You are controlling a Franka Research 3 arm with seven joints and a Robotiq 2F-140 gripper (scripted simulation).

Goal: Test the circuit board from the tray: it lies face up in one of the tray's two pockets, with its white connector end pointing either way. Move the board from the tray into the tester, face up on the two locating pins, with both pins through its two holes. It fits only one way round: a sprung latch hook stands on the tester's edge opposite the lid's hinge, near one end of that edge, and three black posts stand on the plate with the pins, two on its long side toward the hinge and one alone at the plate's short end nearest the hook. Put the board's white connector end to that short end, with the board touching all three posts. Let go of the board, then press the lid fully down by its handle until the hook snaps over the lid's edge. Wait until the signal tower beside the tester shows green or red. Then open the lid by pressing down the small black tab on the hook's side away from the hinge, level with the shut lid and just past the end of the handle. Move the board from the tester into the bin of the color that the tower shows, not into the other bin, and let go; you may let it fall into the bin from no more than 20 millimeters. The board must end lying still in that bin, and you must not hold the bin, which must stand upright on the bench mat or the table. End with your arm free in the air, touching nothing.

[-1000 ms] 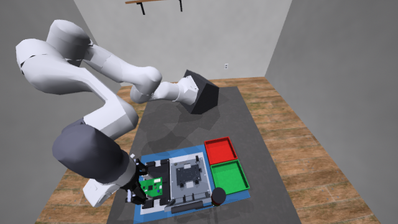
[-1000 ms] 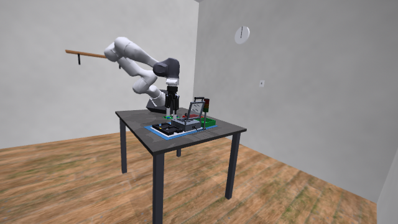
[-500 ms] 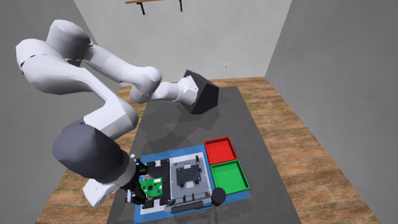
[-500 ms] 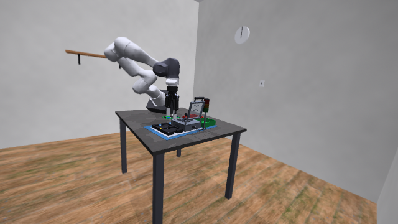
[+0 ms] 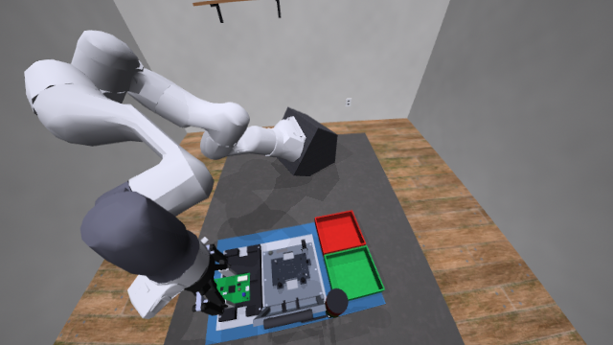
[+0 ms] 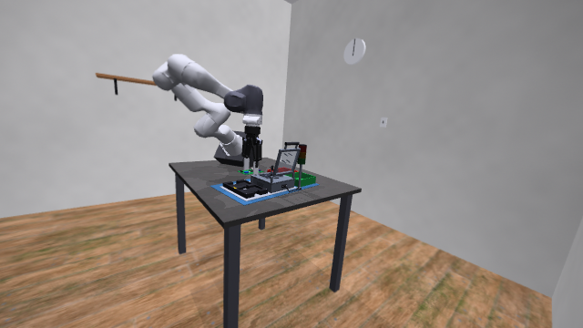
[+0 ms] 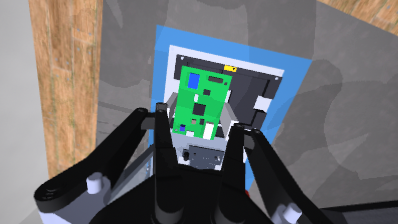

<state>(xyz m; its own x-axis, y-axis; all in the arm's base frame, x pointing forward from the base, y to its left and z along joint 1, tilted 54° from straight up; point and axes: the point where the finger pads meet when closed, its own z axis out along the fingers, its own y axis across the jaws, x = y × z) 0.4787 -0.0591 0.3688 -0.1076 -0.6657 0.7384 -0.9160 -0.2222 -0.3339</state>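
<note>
Right now my hand is 10 mm past the dark plate, 180 mm to the right of it and 70 mm above it. From my hand the other things lie so: latch hook 70 mm behind, 240 mm to the left, 50 mm below; then green circuit board 20 mm below; then clear lid 100 mm ahead, 160 mm to the left, 40 mm above.
</note>
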